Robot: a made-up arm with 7 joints.
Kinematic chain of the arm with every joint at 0, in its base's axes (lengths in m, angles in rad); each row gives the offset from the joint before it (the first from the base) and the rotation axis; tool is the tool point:
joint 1: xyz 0 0 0 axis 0 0.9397 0.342
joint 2: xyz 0 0 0 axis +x
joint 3: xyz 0 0 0 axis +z
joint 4: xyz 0.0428 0 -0.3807 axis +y
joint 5: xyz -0.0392 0 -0.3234 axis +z
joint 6: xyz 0 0 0 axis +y
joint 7: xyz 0 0 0 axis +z
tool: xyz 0 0 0
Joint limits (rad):
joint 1: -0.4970..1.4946
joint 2: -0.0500..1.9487
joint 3: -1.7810..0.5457
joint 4: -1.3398..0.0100
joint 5: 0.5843..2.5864
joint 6: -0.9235..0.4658
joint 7: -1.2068..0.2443
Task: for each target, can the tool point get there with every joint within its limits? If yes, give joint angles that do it. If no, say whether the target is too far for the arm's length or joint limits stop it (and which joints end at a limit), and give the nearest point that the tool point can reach.
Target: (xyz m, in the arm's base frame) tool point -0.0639 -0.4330 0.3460
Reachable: no: joint limits stop it (at a limit: joint 1, joint 2, joint 3, joint 4) | nearest point -0.3263 -0.4916 -0.1278 | short by 0.545 m
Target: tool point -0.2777 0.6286 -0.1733
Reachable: yes | joints 0.6713 1.2875 -1.3019 -0.1927 1.7459 -0.2637 -0.5847
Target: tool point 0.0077 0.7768 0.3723
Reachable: no: too far | nearest point 0.0190 0.6395 0.3042 | short by 0.154 m
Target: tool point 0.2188 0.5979 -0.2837
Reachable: yes | joints -0.0565 1.0852 0.1059 -0.5997 1.0520 0.2978 -1.0713
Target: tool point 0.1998 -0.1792 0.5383
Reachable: no: joint limits stop it (at a limit: joint 1, joint 2, joint 3, joint 4) | nearest point 0.1689 0.3508 0.4614 | short by 0.536 m
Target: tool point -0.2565 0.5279 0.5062
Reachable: no: too far | nearest point -0.2479 0.5730 0.2481 | short by 0.262 m
